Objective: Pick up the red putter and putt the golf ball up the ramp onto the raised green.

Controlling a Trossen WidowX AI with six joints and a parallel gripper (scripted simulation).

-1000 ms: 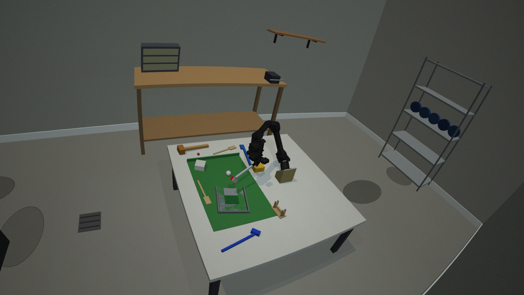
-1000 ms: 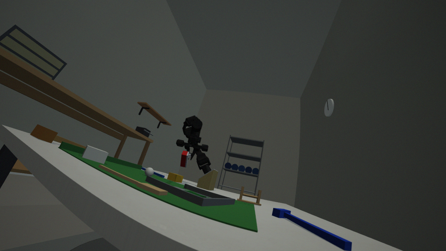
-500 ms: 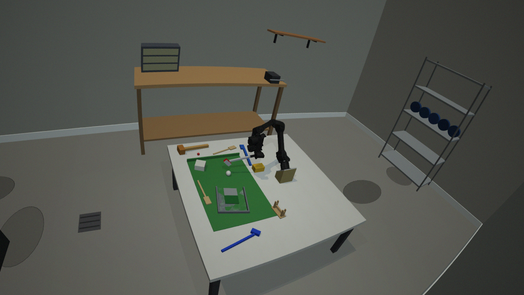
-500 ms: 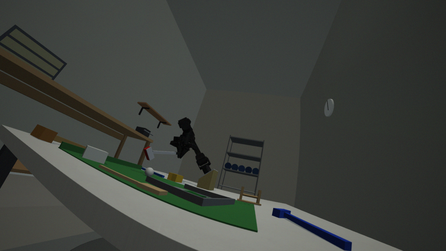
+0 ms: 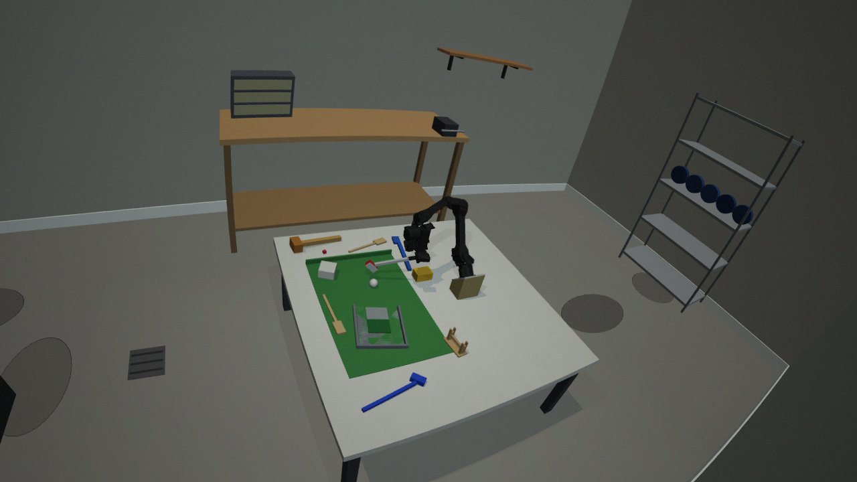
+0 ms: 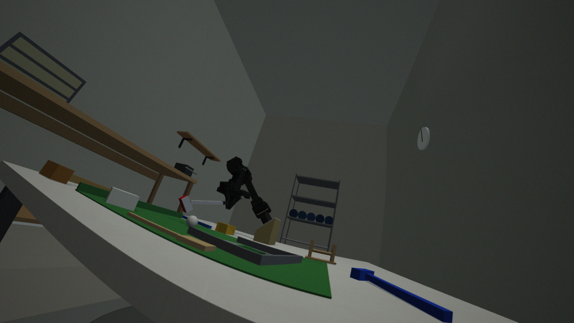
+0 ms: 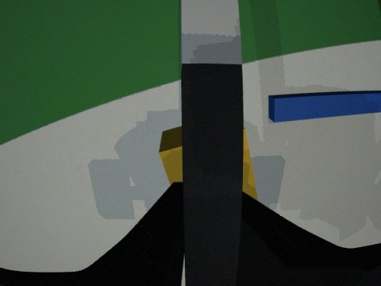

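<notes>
Now: the yellow block 9 cm below my gripper tip, 5 cm behind it and 1 cm to the right of it. Round my gripper tip: white block 42 cm ahead, 13 cm to the right, 9 cm below; white golf ball 22 cm ahead, 9 cm below; red putter 11 cm ahead, 3 cm to the right.
</notes>
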